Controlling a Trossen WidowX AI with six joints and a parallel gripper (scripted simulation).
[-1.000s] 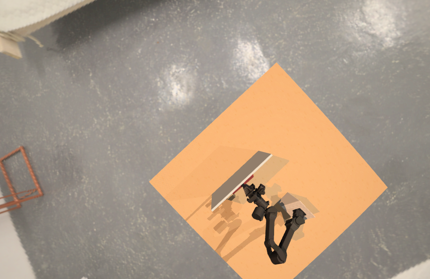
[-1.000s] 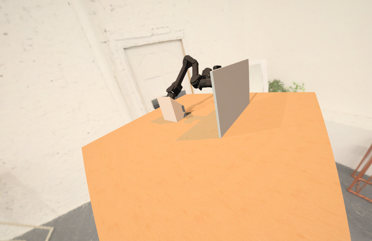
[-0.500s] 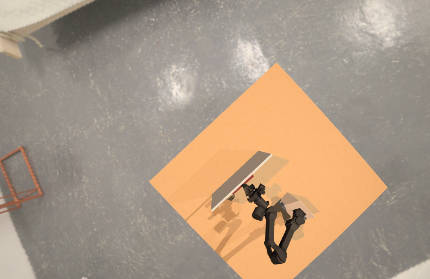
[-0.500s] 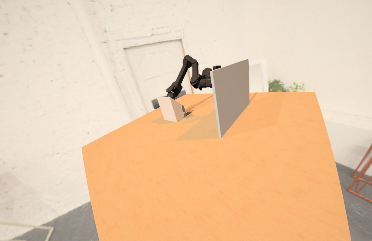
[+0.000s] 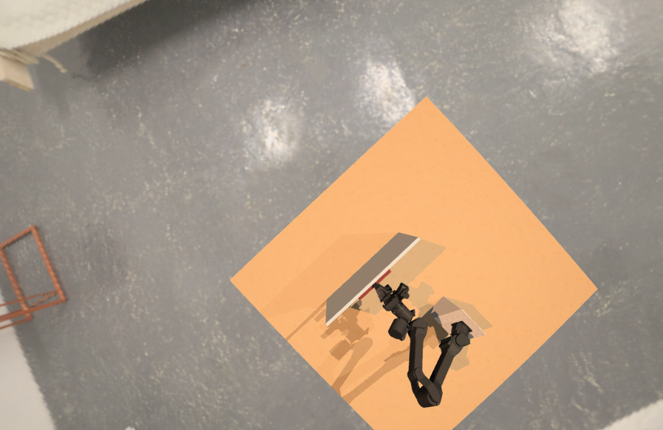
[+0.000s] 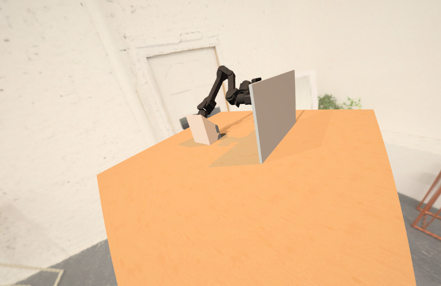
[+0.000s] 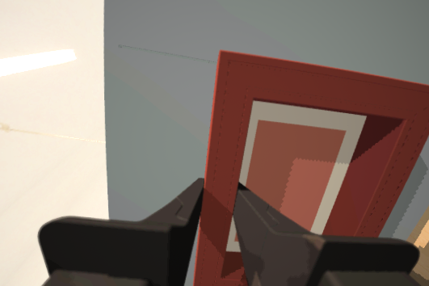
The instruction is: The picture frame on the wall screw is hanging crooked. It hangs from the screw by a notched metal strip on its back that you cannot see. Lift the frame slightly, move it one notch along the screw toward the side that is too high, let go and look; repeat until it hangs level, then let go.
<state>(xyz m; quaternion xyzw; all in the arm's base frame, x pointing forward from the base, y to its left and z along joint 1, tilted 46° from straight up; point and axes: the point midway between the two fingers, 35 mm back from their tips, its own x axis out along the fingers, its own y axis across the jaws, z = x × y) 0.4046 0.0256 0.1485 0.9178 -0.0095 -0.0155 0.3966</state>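
Right now the dark red picture frame is 50 mm below my gripper tip. The rest, counted from my gripper tip: grey wall panel (70 mm below, 20 mm ahead).
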